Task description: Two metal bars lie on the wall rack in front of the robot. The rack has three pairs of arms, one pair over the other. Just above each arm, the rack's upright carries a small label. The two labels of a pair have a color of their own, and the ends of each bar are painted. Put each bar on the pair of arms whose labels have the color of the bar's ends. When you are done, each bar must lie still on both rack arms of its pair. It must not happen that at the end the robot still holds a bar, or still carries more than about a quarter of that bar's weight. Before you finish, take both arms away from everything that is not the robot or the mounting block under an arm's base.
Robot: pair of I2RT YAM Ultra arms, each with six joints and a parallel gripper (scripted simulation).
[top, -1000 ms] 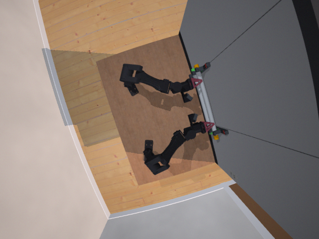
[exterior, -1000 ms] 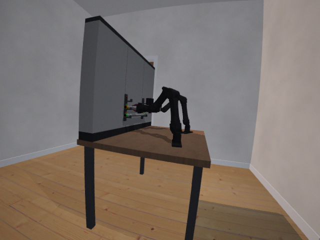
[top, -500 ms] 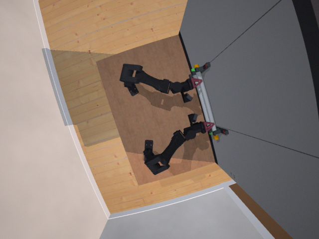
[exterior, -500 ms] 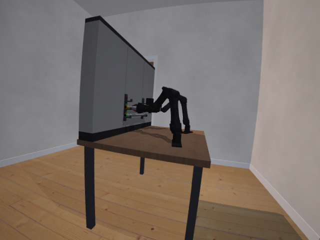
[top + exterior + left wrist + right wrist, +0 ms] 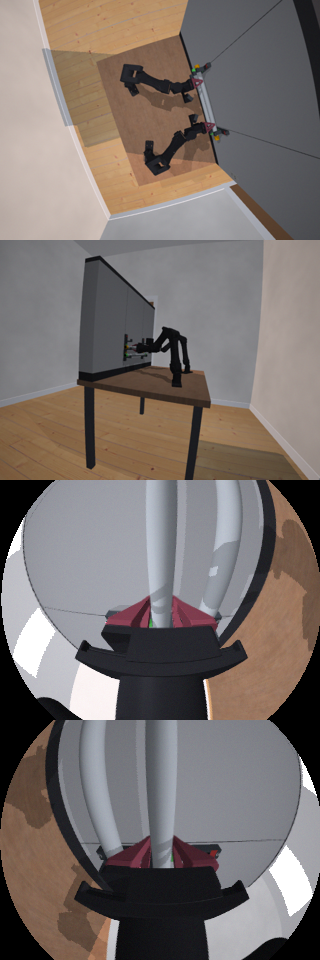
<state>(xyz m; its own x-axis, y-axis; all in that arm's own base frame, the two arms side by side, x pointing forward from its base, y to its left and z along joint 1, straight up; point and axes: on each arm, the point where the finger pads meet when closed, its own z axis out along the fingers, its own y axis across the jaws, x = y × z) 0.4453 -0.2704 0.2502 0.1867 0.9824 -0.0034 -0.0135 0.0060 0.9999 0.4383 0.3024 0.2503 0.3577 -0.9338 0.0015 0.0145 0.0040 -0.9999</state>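
Now: right hand 150 mm to the right of the metal bar. From my right hand the other things lie so: green-ended bar 160 mm to the left, 70 mm below; then grey wall panel 170 mm to the left, 170 mm above, 90 mm ahead.
Right now the metal bar is 1 cm ahead of my left hand and 15 cm to the right of it. From my left hand the other things lie so: green-ended bar 1 cm ahead, 14 cm to the right, 7 cm below; then grey wall panel 11 cm ahead, 12 cm to the right, 17 cm above.
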